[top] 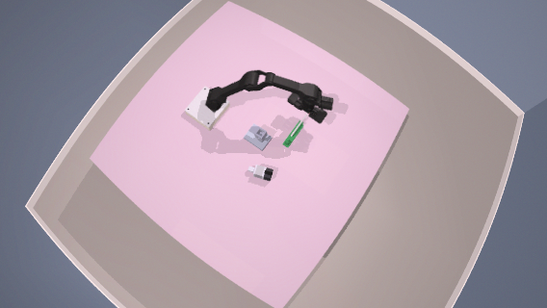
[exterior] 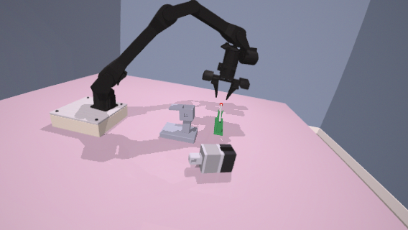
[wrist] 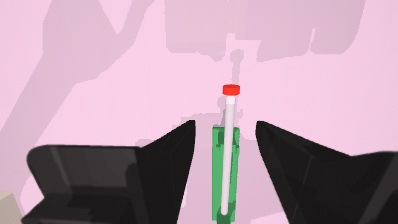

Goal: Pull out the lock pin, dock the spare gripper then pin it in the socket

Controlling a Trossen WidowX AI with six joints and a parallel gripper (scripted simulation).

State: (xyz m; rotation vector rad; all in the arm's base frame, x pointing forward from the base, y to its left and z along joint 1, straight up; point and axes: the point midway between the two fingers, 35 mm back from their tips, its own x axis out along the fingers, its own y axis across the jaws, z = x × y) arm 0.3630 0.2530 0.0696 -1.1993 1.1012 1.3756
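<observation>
Now: the green see-through block 10 cm to the right of my gripper tip, 6 cm below it and 2 cm ahead of it. Round my gripper tip: mount socket 22 cm to the right, 9 cm behind, 3 cm below; spare gripper 35 cm to the right, 5 cm below, 3 cm ahead.
</observation>
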